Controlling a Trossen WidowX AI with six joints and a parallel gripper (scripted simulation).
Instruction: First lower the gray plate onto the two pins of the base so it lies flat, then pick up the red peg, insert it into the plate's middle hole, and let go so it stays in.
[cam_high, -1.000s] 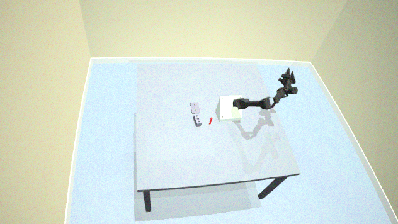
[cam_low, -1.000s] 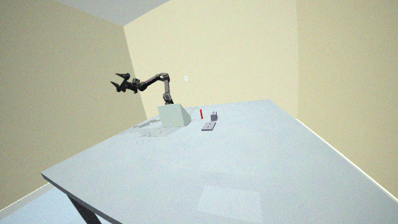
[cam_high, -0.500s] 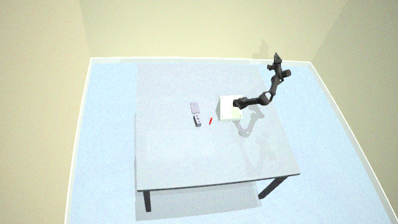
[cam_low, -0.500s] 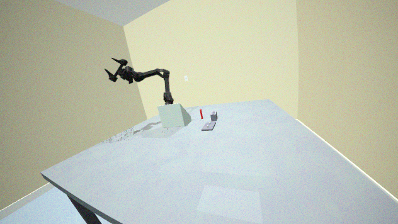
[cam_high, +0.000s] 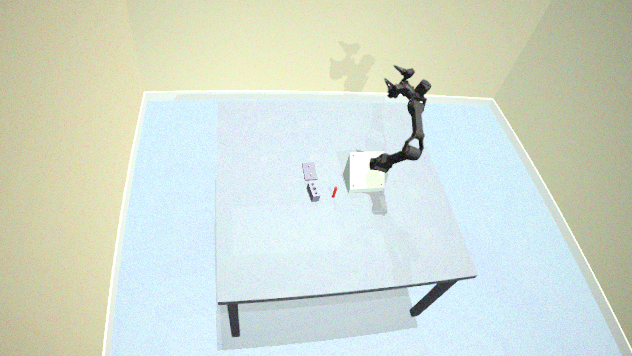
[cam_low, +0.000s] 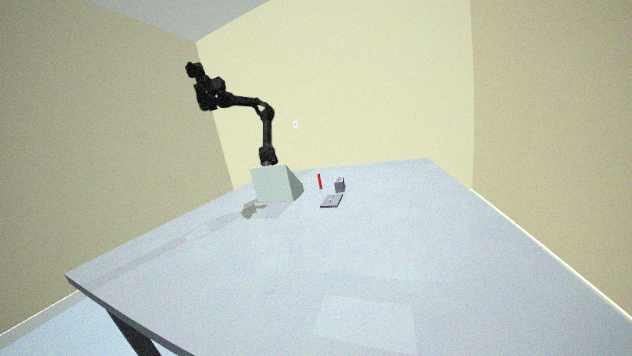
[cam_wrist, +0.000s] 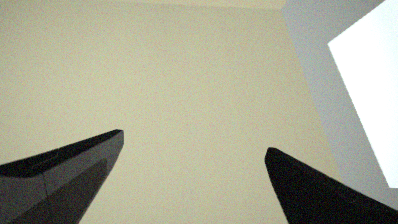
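The gray plate is 36 cm ahead of my gripper tip, 34 cm to the left of it and 52 cm below it. From my gripper tip the other things lie so: red peg: 25 cm ahead, 36 cm to the left, 52 cm below; then base: 36 cm ahead, 19 cm to the left, 55 cm below.
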